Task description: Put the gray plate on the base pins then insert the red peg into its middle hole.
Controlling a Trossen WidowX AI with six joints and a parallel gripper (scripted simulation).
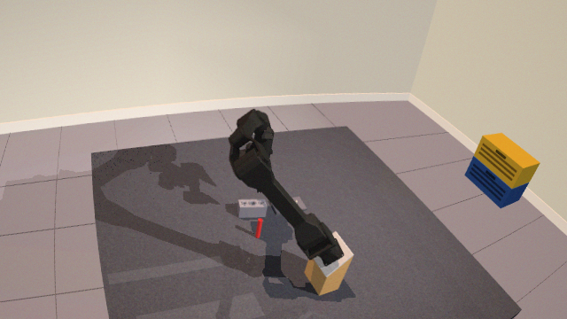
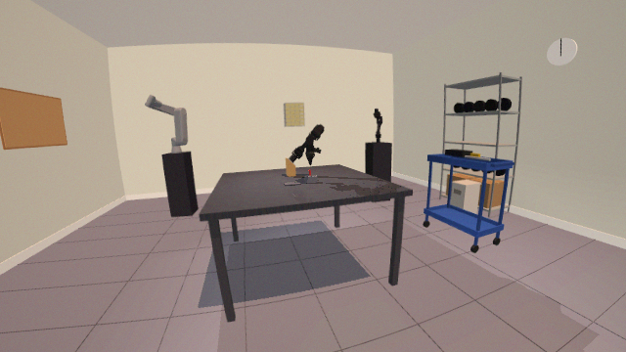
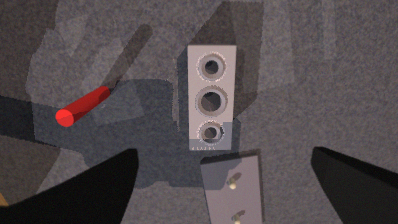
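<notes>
My gripper tip is 10 cm above the gray plate. The rest, counted from my gripper tip: base (2 cm ahead, 15 cm to the right, 13 cm below); red peg (11 cm behind, 1 cm to the left, 10 cm below).
</notes>
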